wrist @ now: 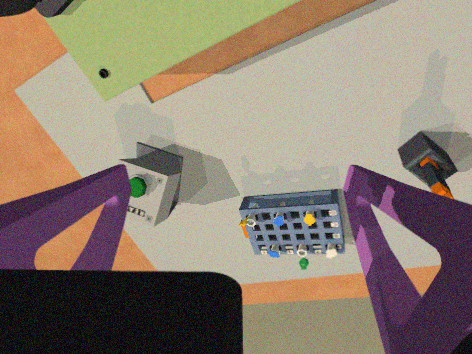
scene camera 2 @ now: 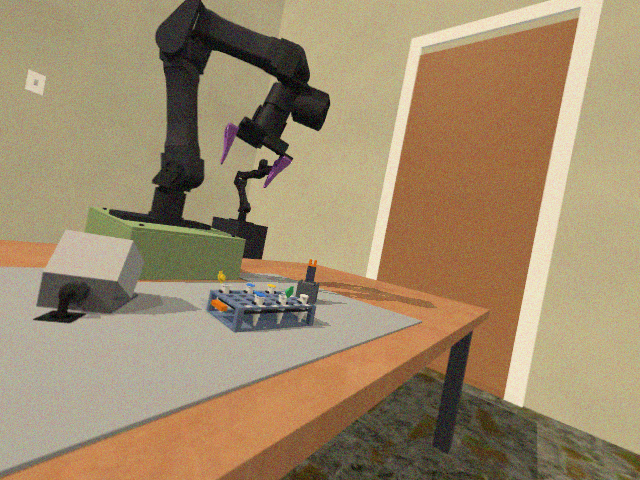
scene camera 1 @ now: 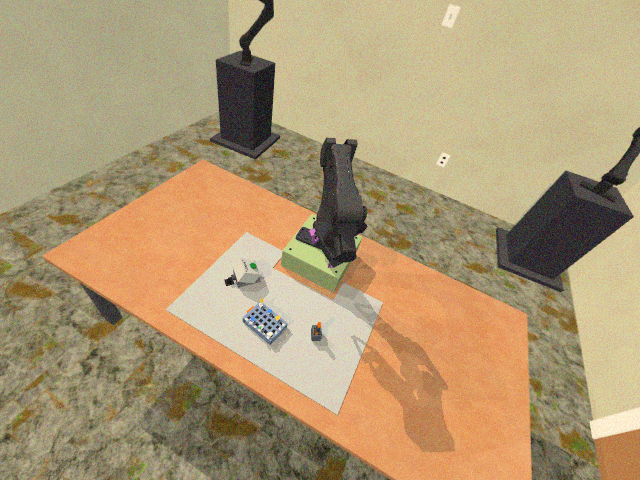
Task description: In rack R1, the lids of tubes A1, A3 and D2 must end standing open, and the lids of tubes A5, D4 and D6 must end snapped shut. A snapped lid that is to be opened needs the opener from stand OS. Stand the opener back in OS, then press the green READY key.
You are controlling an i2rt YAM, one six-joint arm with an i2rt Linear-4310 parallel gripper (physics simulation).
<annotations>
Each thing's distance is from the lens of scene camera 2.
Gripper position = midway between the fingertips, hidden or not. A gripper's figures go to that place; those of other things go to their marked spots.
my gripper (scene camera 2: 243, 176): 0.64 m
grey box with green button (scene camera 2: 87, 272): 0.42 m
</annotations>
